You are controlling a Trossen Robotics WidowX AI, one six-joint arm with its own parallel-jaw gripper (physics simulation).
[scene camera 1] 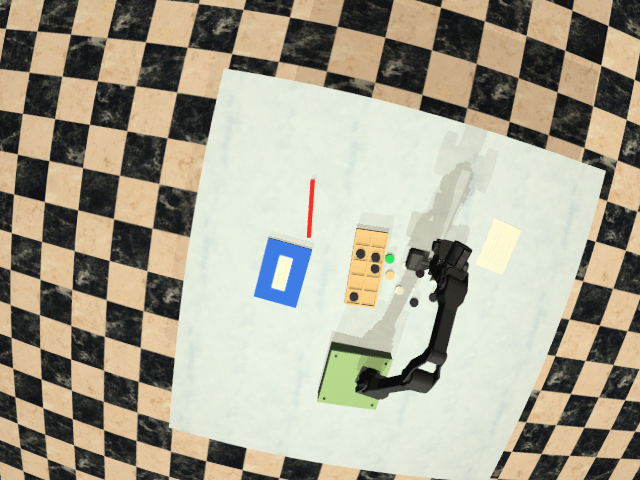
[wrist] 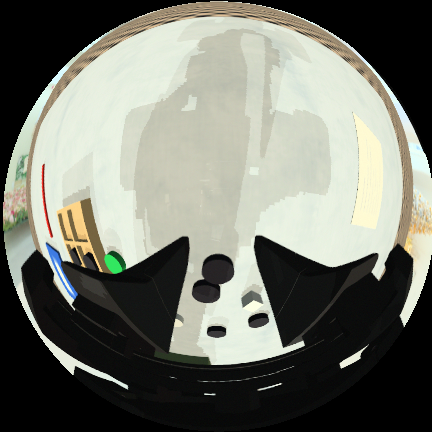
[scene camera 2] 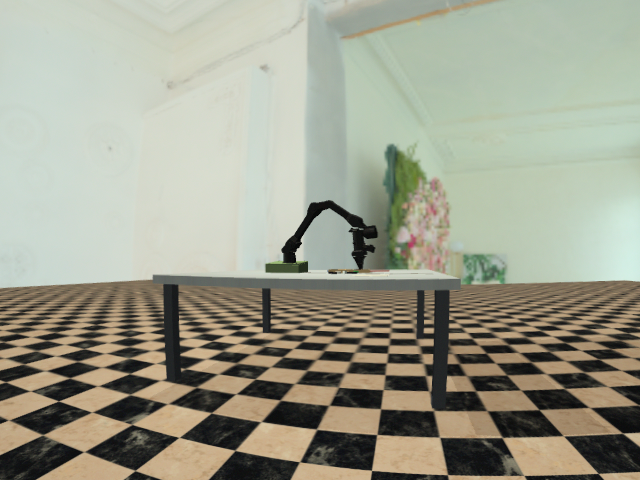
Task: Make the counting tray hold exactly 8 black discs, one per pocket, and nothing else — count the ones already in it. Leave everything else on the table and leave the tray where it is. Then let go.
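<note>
The tan counting tray (scene camera 1: 357, 268) (wrist: 90, 215) has two columns of pockets; several hold one black disc each, the others look empty. My gripper (scene camera 2: 360, 267) (wrist: 221, 241) is open and empty, pointing down low over the table, right of the tray in scene camera 1, where the hand hides its fingertips. In the wrist view a black disc (wrist: 218, 269) lies between and slightly below the open fingertips, overlapping a second black disc (wrist: 206, 291) (scene camera 1: 419, 272); whether they touch is unclear. Two more loose black discs (scene camera 1: 414, 302) (scene camera 1: 433, 297) (wrist: 216, 331) (wrist: 258, 320) lie nearer the arm base.
A green disc (scene camera 1: 389, 258) (wrist: 115, 262), a tan disc (scene camera 1: 389, 274) and a cream disc (scene camera 1: 399, 290) lie beside the tray. A pale block (wrist: 252, 300) is near the right finger. A blue frame (scene camera 1: 262, 279), red bar (scene camera 1: 310, 208) and cream sheet (scene camera 1: 498, 246) (wrist: 369, 175) lie farther out.
</note>
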